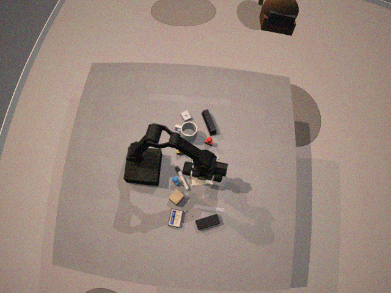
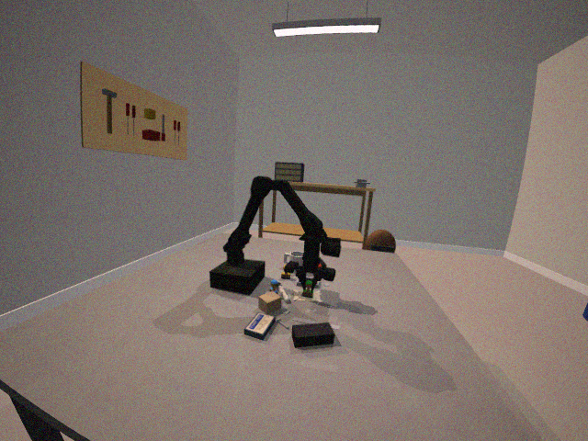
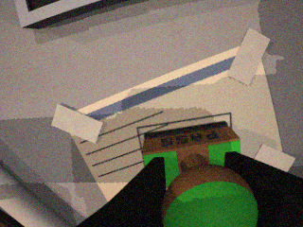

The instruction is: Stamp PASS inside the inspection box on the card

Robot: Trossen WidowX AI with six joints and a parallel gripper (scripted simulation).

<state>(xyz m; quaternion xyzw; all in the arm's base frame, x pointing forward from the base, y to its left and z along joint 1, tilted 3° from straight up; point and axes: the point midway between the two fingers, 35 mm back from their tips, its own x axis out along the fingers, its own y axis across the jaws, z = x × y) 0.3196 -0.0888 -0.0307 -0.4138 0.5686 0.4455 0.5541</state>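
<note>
Now: the inspection card 30 mm below my gripper tip. The rest, counted from my gripper tip: marker: 110 mm behind, 20 mm to the left, 10 mm below; dark ink pad: 100 mm to the left, 20 mm below; blue stamp: 130 mm behind, 20 mm to the right.
</note>
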